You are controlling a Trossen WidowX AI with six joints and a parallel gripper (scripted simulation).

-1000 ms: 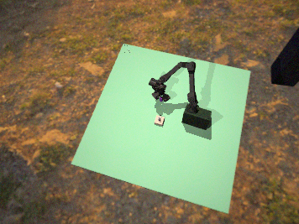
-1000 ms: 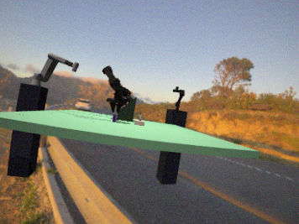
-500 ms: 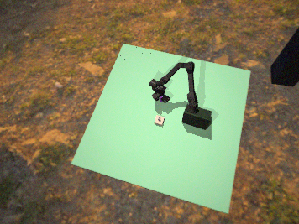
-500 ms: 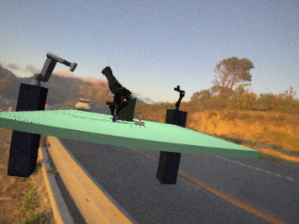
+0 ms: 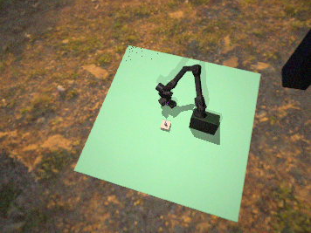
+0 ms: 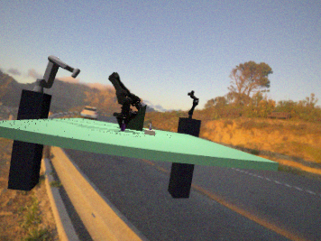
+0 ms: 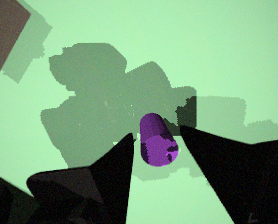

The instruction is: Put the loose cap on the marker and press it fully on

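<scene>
The holder block is 21 cm to the left of my gripper tip, 2 cm behind it and 1 cm below it. Round my gripper tip: cap 1 cm above.
</scene>
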